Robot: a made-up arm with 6 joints. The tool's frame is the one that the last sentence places.
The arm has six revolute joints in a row. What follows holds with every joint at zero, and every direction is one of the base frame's. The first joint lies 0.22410 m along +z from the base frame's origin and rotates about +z. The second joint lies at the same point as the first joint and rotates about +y. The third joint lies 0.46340 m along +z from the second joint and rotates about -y. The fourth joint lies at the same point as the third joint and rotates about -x. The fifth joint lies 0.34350 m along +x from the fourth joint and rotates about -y. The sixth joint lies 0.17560 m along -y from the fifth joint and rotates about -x. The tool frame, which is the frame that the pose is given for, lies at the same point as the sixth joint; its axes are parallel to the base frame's.
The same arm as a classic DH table. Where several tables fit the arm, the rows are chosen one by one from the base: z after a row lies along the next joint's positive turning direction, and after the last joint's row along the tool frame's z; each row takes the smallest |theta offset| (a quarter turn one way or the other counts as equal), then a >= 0, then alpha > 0; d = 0 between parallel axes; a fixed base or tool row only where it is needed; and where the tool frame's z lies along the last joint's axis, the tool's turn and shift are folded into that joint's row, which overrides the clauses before.
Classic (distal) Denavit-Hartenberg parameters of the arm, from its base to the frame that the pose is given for. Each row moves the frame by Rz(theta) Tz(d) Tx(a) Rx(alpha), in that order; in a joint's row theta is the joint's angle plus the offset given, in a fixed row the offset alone. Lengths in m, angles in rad.
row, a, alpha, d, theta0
joint 1, 0.0000, -1.5708, 0.2241, 0.0000
joint 2, 0.4634, 3.1416, 0.0000, -1.5708
joint 3, 0.0000, -1.5708, 0.0000, 0.0000
joint 4, 0.0000, 1.5708, -0.3435, 0.0000
joint 5, 0.0000, -1.5708, 0.1756, 0.0000
joint 6, 0.0000, 1.5708, 0.0000, 1.5708
tool (fixed), 0.0000, 0.0000, 0.0000, -1.5708

